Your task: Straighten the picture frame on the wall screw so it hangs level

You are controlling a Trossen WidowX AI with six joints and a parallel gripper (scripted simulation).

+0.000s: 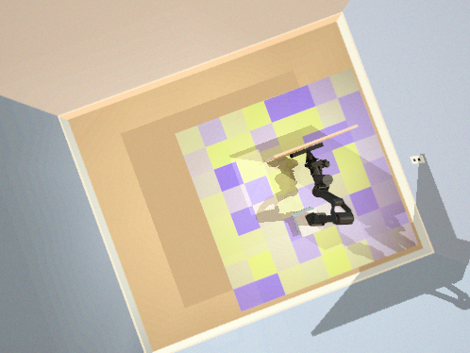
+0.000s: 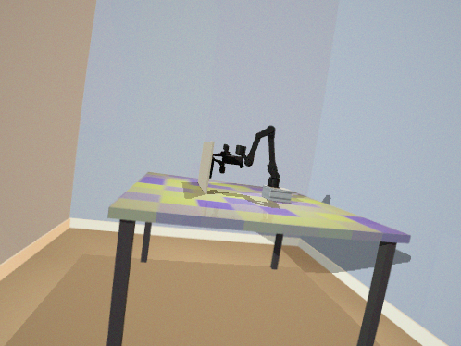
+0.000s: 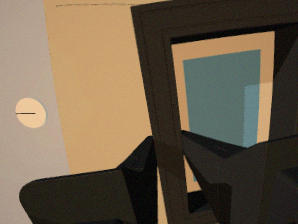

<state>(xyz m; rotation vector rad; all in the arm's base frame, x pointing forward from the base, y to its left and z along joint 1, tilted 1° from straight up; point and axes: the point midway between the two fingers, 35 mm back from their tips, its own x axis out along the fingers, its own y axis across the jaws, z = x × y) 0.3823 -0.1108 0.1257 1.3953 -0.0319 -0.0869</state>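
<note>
Now: the picture frame 5 cm below my gripper tip, 1 cm to the right of it and 1 cm ahead of it. From my gripper tip the other things lie so: wall panel (6 cm below, 2 cm to the right, 2 cm ahead).
</note>
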